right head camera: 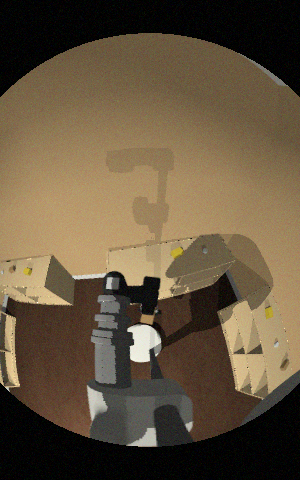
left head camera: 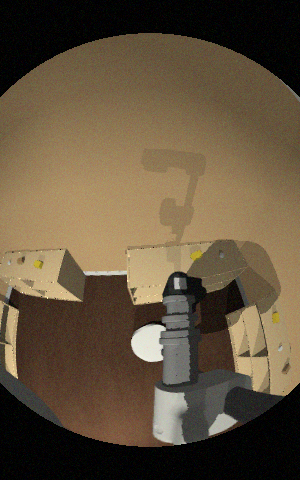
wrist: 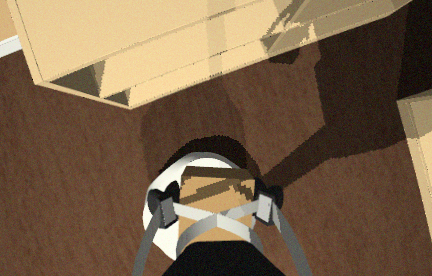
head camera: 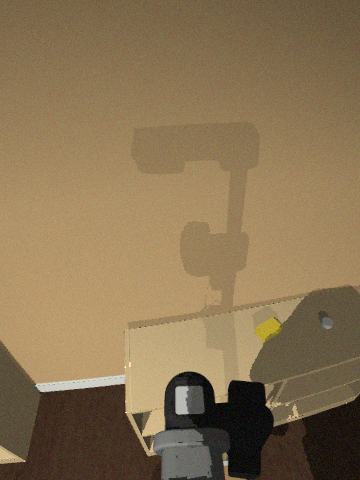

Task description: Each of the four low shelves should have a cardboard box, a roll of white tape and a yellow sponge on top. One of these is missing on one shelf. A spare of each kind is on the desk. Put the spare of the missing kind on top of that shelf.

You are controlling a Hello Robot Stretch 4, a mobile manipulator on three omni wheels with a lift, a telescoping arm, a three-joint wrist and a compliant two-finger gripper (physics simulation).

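Seen in the pictures: gripper, fingertip midpoint: (wrist: 215,193); robot's base, link origin: (right head camera: 140,341) (left head camera: 151,341).
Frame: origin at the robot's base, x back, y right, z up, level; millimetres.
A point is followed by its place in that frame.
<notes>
My gripper (wrist: 215,193) @[x -217, y 87, z 820 mm] is shut on a cardboard box (wrist: 217,187) @[x -232, y 92, z 862 mm] (right head camera: 147,318) @[x -174, y 80, z 860 mm], its fingers at the box's two sides. It holds the box above the floor, in front of the middle low shelf (head camera: 165,350) @[x -687, y -91, z 583 mm] (left head camera: 150,262) @[x -672, y -53, z 583 mm] (right head camera: 130,262) @[x -675, y -46, z 583 mm] (wrist: 125,30) @[x -499, y -27, z 582 mm] and apart from it. On that shelf's top are a yellow sponge (head camera: 267,329) @[x -733, y 348, z 627 mm] (left head camera: 196,255) @[x -728, y 354, z 628 mm] (right head camera: 177,252) @[x -731, y 361, z 628 mm] and a white tape roll (head camera: 326,322) @[x -758, y 639, z 606 mm] (left head camera: 221,254) @[x -758, y 644, z 607 mm] (right head camera: 204,250) @[x -753, y 638, z 606 mm]; no cardboard box shows there. In the head camera view the wrist hides the gripper's fingers. The desk does not show.
The right shelf carries a sponge (left head camera: 275,317) @[x -3, y 1122, z 626 mm] (right head camera: 269,312) @[x 0, y 1133, z 627 mm], tape (left head camera: 280,348) @[x 345, y 1166, z 606 mm] (right head camera: 276,344) @[x 344, y 1167, z 606 mm] and box (left head camera: 285,368) (right head camera: 284,363). The left shelf carries a sponge (left head camera: 38,264) @[x -494, y -1156, z 627 mm] (right head camera: 28,271) @[x -499, y -1148, z 619 mm], box (left head camera: 21,260) @[x -493, y -1506, z 617 mm] (right head camera: 12,269) @[x -486, y -1508, z 617 mm] and tape. Another shelf shows at the far left. A white disc (left head camera: 145,342) @[x -1, y -64, z 187 mm] lies below the arm.
</notes>
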